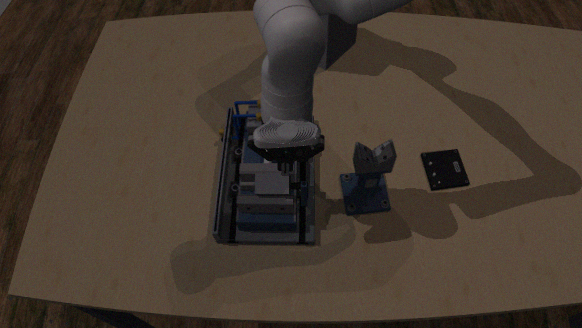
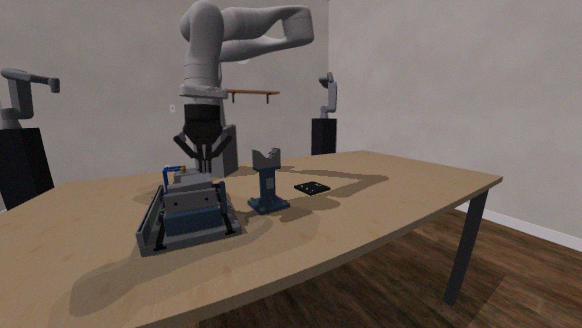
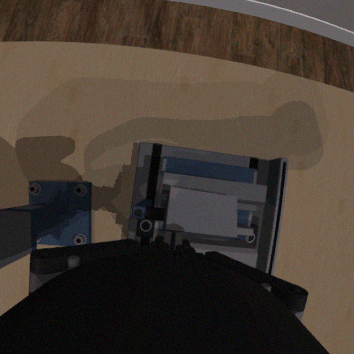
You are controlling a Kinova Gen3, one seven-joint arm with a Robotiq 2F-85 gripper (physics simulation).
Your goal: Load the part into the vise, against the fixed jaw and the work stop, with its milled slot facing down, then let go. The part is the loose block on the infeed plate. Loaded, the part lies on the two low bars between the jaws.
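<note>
The part, a light grey block, lies in the vise between the fixed jaw and the movable jaw. Its long side is close along the fixed jaw. Its end is beside the tip of the work stop; whether they touch cannot be told. A low bar shows past its other end. The slot does not show; the underside is hidden. My gripper is shut and empty, its fingertips at the part's movable-jaw side; contact is unclear.
The vise base has a raised wall along one side. Blue bent rods stand at its back. A blue stand with a grey V-block stands beside it. A black plate lies farther away.
</note>
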